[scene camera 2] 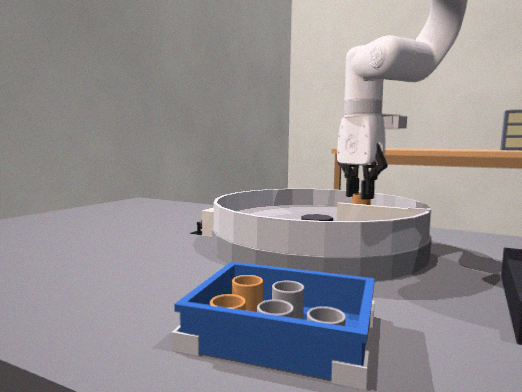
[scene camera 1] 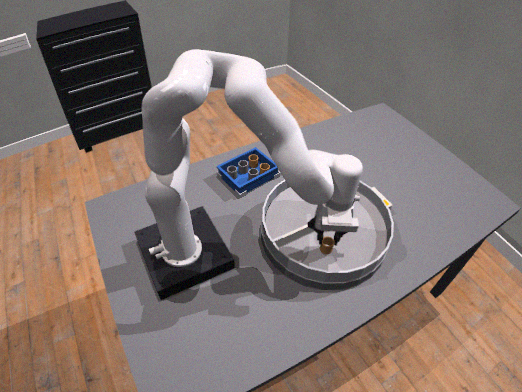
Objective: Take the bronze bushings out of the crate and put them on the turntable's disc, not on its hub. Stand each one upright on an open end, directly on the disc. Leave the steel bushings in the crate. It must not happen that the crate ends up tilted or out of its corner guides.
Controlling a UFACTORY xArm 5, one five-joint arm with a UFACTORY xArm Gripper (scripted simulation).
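Scene camera 2: my gripper (scene camera 2: 359,197), blue crate (scene camera 2: 307,347), bronze bushing (scene camera 2: 253,294), turntable (scene camera 2: 297,212). Scene camera 1: turntable (scene camera 1: 355,249), blue crate (scene camera 1: 237,184).
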